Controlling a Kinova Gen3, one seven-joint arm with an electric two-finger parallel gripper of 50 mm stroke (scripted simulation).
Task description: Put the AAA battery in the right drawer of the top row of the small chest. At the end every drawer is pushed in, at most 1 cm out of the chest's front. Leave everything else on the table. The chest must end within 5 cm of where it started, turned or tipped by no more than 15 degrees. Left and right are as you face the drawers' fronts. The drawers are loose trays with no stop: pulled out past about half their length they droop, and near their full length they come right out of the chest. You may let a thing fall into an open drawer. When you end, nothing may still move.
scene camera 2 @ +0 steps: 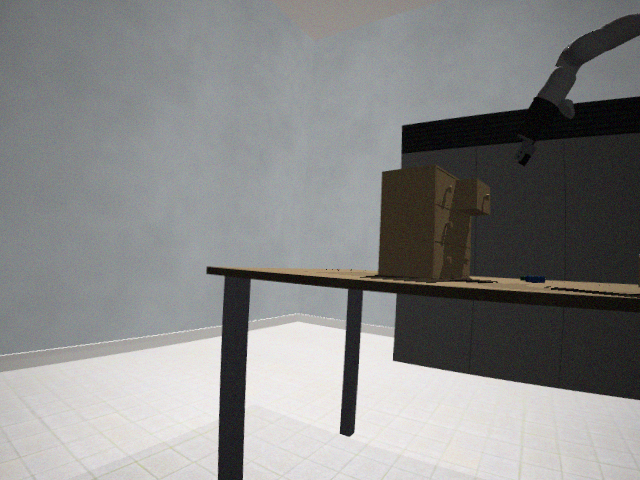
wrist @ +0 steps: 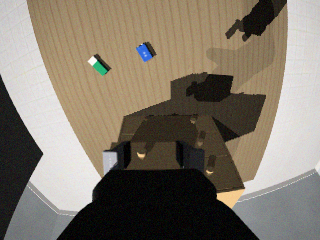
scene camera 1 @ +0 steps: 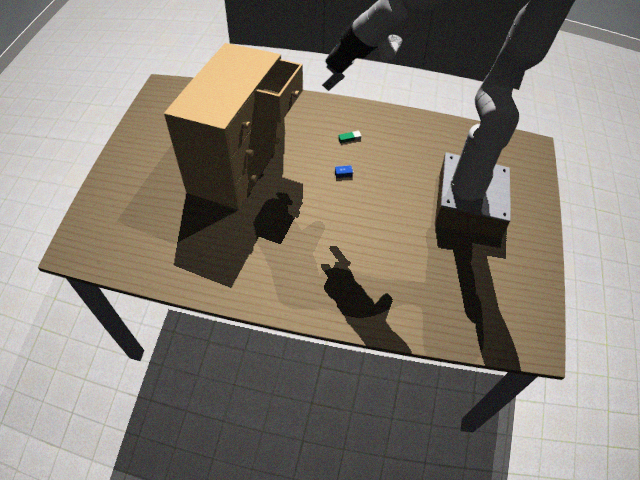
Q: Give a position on a drawer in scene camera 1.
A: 235, 132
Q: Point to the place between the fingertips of my gripper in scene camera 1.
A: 330, 80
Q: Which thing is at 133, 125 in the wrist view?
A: A drawer.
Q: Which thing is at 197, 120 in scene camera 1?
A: A wooden chest.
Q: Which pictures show my gripper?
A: Scene camera 2, the wrist view and scene camera 1: all of them.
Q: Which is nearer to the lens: the wooden chest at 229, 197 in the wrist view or the drawer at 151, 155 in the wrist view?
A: The drawer.
